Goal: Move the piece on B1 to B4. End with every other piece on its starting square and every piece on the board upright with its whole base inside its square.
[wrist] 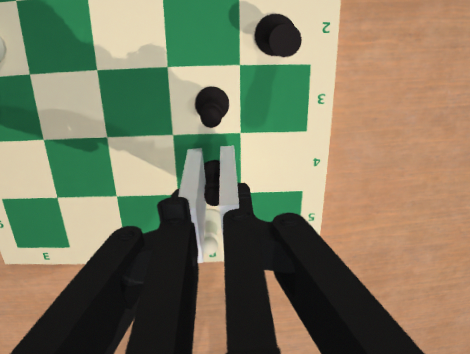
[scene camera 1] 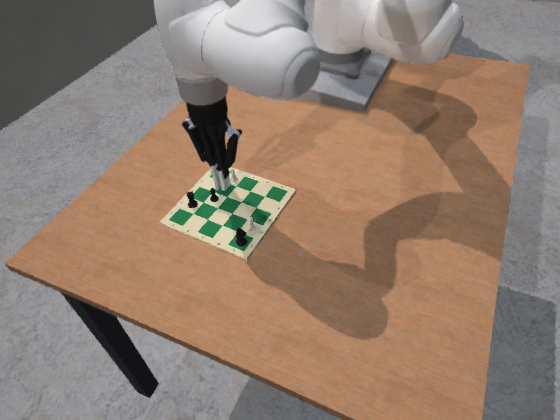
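Pixels of known places: gripper, fingertip midpoint: (wrist: 213, 169) (scene camera 1: 222, 186); arm's base, origin of the base link: (scene camera 1: 335, 58).
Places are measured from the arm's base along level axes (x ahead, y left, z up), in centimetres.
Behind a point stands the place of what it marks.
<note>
My gripper (scene camera 1: 220, 186) @[z -2.4, x 59.6, y -9.0 cm] (wrist: 213, 169) @[z -2.4, x 59.6, y -9.0 cm] is shut on a dark piece (wrist: 212, 182) @[z -1.0, x 59.5, y -8.9 cm], which is upright between the pale fingertips, low over or on square B4. Whether its base touches the board is hidden. The green and cream chessboard (scene camera 1: 167, 221) @[z -3.3, x 72.6, y -15.9 cm] (wrist: 320, 135) @[z -3.3, x 60.5, y -15.3 cm] lies on the table. A black pawn (scene camera 1: 214, 195) @[z -1.9, x 63.4, y -9.1 cm] (wrist: 212, 105) @[z -1.1, x 63.6, y -9.6 cm] stands on B3, just beside the fingertips. A larger black piece (scene camera 1: 192, 200) @[z -1.6, x 66.6, y -12.8 cm] (wrist: 278, 36) @[z 0.0, x 66.6, y -12.9 cm] stands on A2. A white piece (scene camera 1: 233, 175) @[z -1.9, x 56.1, y -7.9 cm] (wrist: 212, 227) @[z -1.9, x 56.1, y -8.4 cm] stands on B5, partly behind the fingers in the wrist view. B1 holds no piece.
A black piece (scene camera 1: 241, 237) @[z -1.2, x 72.8, y 2.0 cm] stands on E1 at the near corner, with a white piece (scene camera 1: 251, 223) @[z -1.7, x 68.4, y 2.1 cm] beside it on E2. The wooden table (scene camera 1: 320, 280) @[z -3.9, x 75.4, y 19.4 cm] surrounds the board. The robot's grey base plate (scene camera 1: 345, 92) @[z -0.6, x 16.2, y 7.7 cm] is at the back.
</note>
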